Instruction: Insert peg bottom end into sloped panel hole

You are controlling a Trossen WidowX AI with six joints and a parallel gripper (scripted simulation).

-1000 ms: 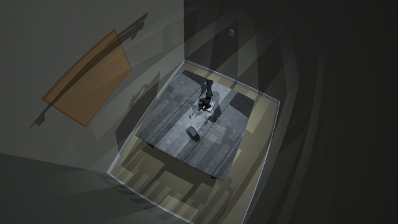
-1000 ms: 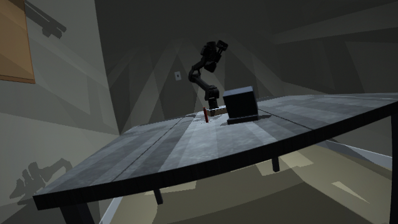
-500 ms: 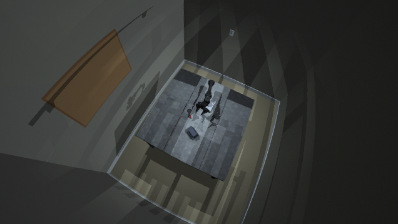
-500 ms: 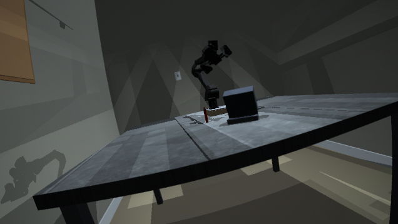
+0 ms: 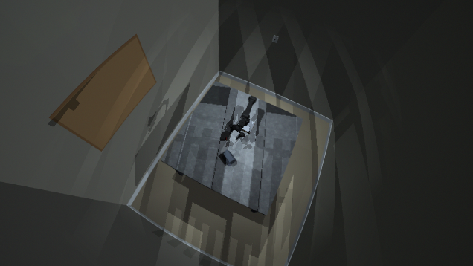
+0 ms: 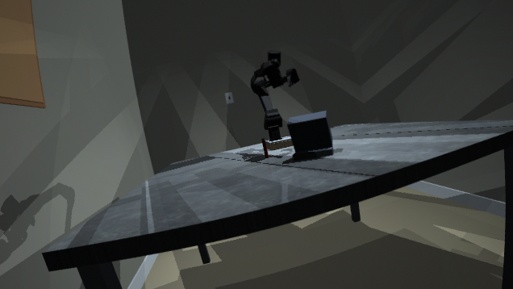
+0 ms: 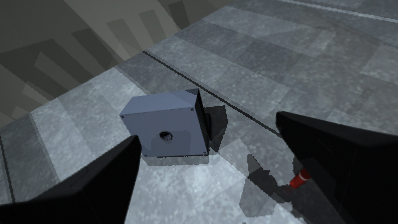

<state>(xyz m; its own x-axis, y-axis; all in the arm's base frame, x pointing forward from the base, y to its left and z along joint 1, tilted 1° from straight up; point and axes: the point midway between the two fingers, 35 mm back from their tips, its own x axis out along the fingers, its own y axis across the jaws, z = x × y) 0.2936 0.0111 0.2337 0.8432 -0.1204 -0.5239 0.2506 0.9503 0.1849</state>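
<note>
Now: the peg 3 cm behind my gripper tip, 10 cm to the right of it and 20 cm below it. Round my gripper tip: sloped panel block 14 cm ahead, 6 cm to the left, 17 cm below.
</note>
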